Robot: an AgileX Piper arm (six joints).
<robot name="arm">
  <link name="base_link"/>
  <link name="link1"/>
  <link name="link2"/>
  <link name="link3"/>
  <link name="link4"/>
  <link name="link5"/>
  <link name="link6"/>
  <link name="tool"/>
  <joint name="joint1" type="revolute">
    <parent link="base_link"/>
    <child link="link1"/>
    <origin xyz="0 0 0.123" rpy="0 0 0"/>
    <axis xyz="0 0 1"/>
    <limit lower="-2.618" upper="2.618"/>
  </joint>
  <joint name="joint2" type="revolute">
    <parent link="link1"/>
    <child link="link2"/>
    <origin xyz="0 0 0" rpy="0 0 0"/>
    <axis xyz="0 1 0"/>
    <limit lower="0" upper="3.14"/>
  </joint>
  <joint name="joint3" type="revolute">
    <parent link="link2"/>
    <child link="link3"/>
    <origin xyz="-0.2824 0 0.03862" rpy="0 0 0"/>
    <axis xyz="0 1 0"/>
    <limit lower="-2.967" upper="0"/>
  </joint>
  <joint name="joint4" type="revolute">
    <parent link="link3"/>
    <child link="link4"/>
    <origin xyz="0.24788 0 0.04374" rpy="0 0 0"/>
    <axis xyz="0.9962 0 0.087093"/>
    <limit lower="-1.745" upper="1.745"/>
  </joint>
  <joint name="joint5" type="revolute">
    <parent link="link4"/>
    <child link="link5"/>
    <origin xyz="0 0 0" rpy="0 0 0"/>
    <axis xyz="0 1 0"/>
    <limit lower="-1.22" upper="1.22"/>
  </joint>
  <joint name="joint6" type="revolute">
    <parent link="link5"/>
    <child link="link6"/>
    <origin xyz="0.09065 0 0.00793" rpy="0 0 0"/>
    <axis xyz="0.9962 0 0.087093"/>
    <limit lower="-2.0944" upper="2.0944"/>
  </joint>
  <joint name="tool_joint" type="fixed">
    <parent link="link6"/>
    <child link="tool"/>
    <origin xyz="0 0 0" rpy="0 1.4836 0"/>
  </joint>
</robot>
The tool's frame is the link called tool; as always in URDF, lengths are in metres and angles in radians.
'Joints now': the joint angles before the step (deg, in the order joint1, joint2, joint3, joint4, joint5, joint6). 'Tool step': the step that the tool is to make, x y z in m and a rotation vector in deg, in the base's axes. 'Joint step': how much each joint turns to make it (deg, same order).
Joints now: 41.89, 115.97, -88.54, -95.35, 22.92, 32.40
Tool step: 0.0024, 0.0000, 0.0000, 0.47, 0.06, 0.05
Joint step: -0.27, 0.33, -0.52, -0.05, -0.43, 0.31
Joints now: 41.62, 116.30, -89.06, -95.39, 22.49, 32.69
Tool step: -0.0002, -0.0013, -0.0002, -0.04, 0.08, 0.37
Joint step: -0.20, -0.23, 0.41, -0.53, -0.52, 0.36
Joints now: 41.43, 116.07, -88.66, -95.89, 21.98, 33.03
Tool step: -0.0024, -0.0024, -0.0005, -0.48, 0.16, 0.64
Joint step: -0.14, -0.70, 1.17, -0.79, -0.61, 0.27
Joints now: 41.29, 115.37, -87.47, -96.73, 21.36, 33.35
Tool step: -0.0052, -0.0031, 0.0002, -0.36, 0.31, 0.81
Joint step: 0.00, -1.27, 1.89, -0.99, -0.69, 0.66
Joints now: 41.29, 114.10, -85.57, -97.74, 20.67, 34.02
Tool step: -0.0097, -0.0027, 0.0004, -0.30, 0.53, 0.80
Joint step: 0.48, -1.87, 2.71, -0.79, -0.31, 0.83
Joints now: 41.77, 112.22, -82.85, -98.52, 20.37, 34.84
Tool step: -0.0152, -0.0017, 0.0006, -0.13, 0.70, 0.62
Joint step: 1.21, -2.48, 3.52, -0.40, 0.44, 1.06
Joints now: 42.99, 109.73, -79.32, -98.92, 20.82, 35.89
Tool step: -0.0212, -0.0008, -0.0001, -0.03, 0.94, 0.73
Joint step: 2.04, -3.07, 4.40, -0.11, 0.99, 1.35
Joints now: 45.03, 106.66, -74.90, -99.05, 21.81, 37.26
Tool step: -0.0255, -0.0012, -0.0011, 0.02, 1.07, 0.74
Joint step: 2.71, -3.46, 5.01, 0.16, 1.49, 1.57
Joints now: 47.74, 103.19, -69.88, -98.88, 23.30, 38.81
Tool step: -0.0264, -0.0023, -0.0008, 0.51, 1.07, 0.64
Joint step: 3.00, -3.57, 4.94, 0.33, 1.65, 1.99
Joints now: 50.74, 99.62, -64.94, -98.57, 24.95, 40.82
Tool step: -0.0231, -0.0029, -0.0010, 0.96, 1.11, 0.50
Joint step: 2.79, -3.10, 4.18, 0.40, 1.40, 2.24
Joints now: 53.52, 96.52, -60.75, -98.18, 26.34, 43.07
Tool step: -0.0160, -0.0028, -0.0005, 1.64, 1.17, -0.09
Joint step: 2.02, -2.21, 2.84, 0.43, 1.00, 2.57
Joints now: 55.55, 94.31, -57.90, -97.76, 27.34, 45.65
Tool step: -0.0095, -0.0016, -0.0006, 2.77, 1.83, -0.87
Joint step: 1.24, -1.27, 1.59, 0.72, 0.39, 3.37
